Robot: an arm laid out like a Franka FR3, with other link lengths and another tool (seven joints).
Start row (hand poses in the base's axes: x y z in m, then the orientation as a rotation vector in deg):
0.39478 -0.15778 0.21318 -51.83 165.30 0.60
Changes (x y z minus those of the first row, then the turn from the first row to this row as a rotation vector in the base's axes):
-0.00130 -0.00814 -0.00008 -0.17 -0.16 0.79
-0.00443 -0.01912 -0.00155 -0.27 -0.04 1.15
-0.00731 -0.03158 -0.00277 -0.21 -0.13 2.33
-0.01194 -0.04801 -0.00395 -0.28 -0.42 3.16
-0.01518 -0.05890 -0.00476 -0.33 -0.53 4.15
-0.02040 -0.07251 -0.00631 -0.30 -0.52 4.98
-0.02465 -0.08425 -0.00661 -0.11 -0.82 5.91
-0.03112 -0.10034 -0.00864 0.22 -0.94 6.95
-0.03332 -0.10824 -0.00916 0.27 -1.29 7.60
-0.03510 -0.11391 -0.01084 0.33 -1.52 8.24
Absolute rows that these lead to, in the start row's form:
0.39348 -0.16592 0.21310 -52.96 164.84 0.35
0.39035 -0.17690 0.21163 -53.52 164.81 0.30
0.38747 -0.18936 0.21041 -55.18 164.16 0.45
0.38284 -0.20579 0.20923 -56.30 163.51 0.29
0.37960 -0.21668 0.20842 -57.69 162.93 0.25
0.37438 -0.23029 0.20687 -58.87 162.52 0.38
0.37013 -0.24203 0.20657 -60.07 161.72 0.60
0.36366 -0.25812 0.20454 -61.44 160.98 1.11
0.36146 -0.26602 0.20402 -62.24 160.31 1.08
0.35968 -0.27169 0.20234 -63.05 159.74 1.11

